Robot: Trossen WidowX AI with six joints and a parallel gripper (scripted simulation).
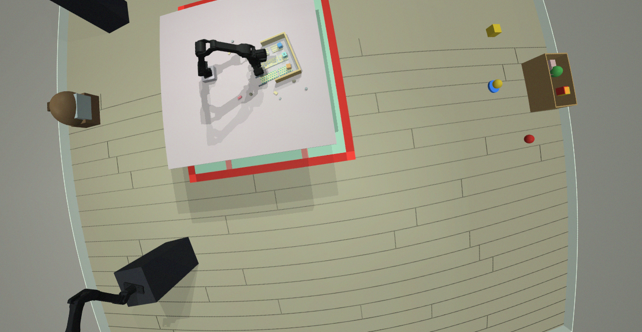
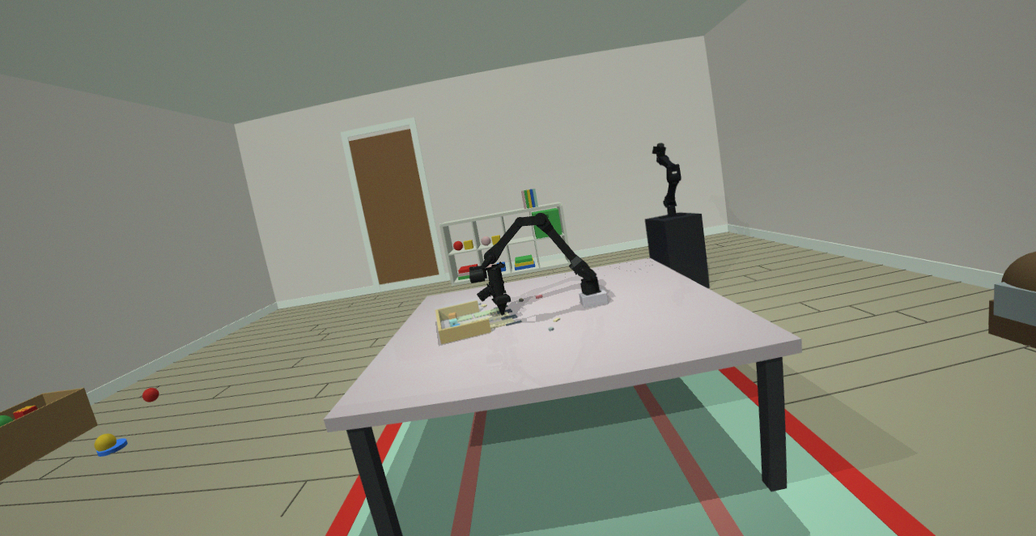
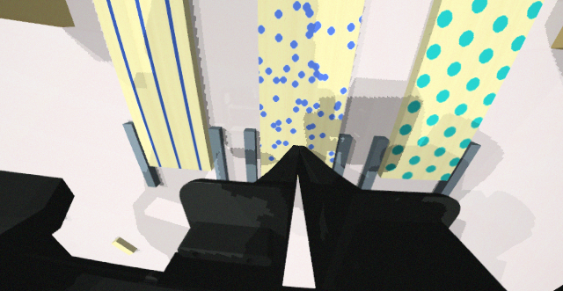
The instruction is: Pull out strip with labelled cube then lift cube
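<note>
My gripper tip is now 210 mm short of the teal cube, 20 mm to the right of it and 10 mm below it. From my gripper tip the other things lie so: pink piece: 190 mm behind, 160 mm to the right.
</note>
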